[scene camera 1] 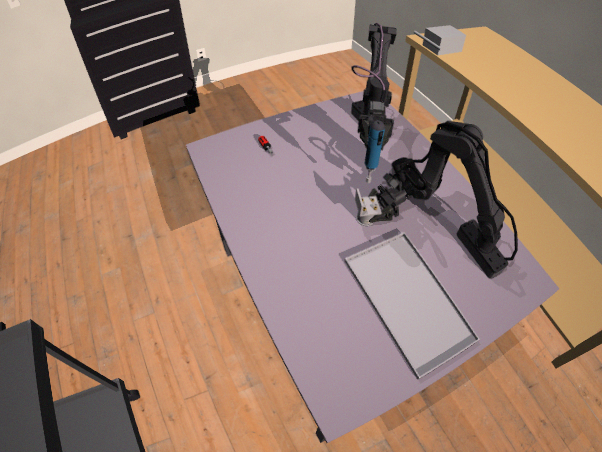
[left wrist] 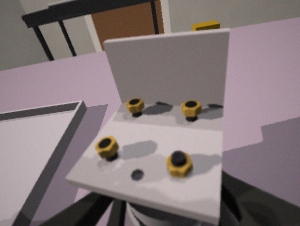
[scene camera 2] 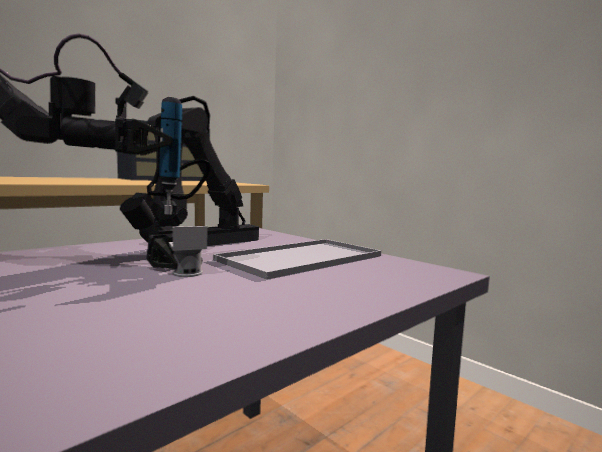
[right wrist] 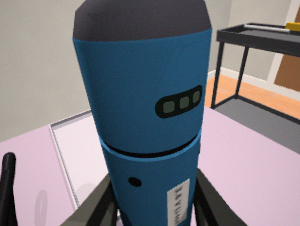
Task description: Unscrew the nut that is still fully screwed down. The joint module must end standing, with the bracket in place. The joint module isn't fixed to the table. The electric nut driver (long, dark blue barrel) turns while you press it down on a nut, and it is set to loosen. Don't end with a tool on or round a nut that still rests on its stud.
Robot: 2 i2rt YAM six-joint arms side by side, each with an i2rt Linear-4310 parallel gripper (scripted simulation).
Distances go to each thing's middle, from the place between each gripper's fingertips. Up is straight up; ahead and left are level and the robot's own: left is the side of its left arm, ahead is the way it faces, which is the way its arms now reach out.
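Scene:
Looking at the white L-shaped bracket [left wrist: 165, 70], I find my left hand 5 cm below it. The shallow tray [scene camera 1: 431, 329] is 2 cm below my left hand, 3 cm ahead of it and 32 cm to the left of it.
For the white L-shaped bracket, my right hand [scene camera 2: 174, 141] is 21 cm above it, 3 cm to the right of it and 1 cm short of it. Counted from my right hand, the shallow tray is 28 cm below, 35 cm to the left and 4 cm ahead.

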